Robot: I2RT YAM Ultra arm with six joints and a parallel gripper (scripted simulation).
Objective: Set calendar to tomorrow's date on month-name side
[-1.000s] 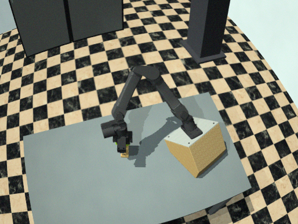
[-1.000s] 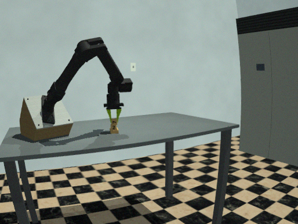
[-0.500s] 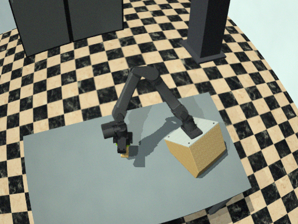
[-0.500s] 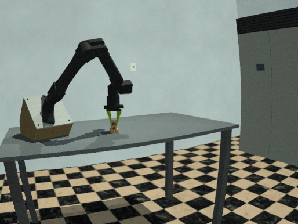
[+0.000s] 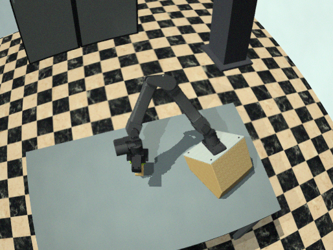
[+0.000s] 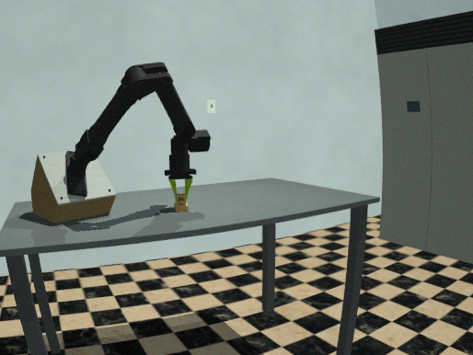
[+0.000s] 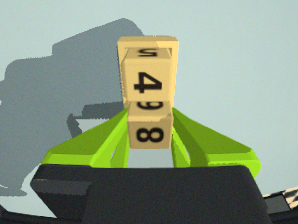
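The tan tray is 1 cm to the left of my hand and 3 cm below it.
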